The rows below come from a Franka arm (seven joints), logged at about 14 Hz.
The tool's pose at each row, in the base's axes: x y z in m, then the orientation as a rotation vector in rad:
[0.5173, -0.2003, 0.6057, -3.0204, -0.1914, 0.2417]
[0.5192, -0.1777, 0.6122, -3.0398, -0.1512, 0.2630]
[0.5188, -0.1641, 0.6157, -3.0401, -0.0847, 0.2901]
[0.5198, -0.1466, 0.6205, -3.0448, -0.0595, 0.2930]
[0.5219, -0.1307, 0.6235, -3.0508, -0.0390, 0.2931]
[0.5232, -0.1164, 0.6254, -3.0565, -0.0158, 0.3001]
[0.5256, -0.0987, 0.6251, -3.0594, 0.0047, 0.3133]
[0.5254, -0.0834, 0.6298, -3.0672, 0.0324, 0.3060]
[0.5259, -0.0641, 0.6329, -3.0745, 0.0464, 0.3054]
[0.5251, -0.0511, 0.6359, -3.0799, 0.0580, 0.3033]
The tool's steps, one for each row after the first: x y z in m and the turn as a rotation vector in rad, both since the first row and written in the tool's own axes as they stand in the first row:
[0.0039, -0.0228, -0.0046, -0.0158, -0.0126, 0.0291]
[0.0048, -0.0367, -0.0066, -0.0114, -0.0279, 0.0733]
[0.0074, -0.0544, -0.0099, -0.0143, -0.0289, 0.0902]
[0.0111, -0.0702, -0.0116, -0.0189, -0.0283, 0.1040]
[0.0140, -0.0843, -0.0124, -0.0235, -0.0320, 0.1198]
[0.0188, -0.1015, -0.0108, -0.0261, -0.0399, 0.1338]
[0.0199, -0.1171, -0.0139, -0.0321, -0.0342, 0.1520]
[0.0225, -0.1365, -0.0152, -0.0388, -0.0334, 0.1616]
[0.0230, -0.1497, -0.0168, -0.0437, -0.0316, 0.1693]

